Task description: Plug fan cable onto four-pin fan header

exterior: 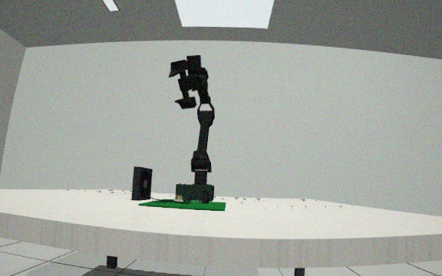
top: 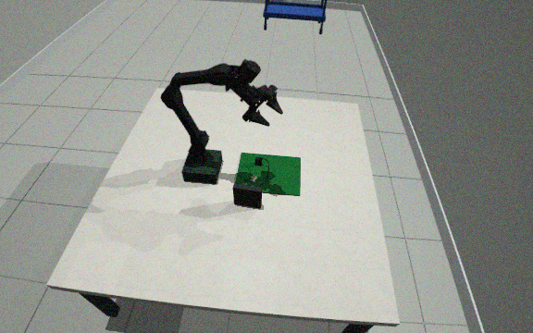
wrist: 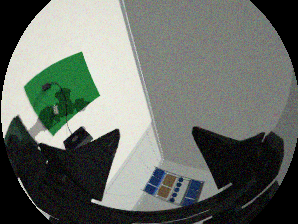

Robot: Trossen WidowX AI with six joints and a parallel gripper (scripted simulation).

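The small black plug lies 38 cm below my gripper tip, 13 cm to the left of it and 8 cm behind it. Round my gripper tip: pale fan header 40 cm below, 9 cm behind, 3 cm to the left; then green board 41 cm below, 8 cm to the left, 2 cm behind; then black fan 34 cm below, 11 cm to the right, 9 cm behind.
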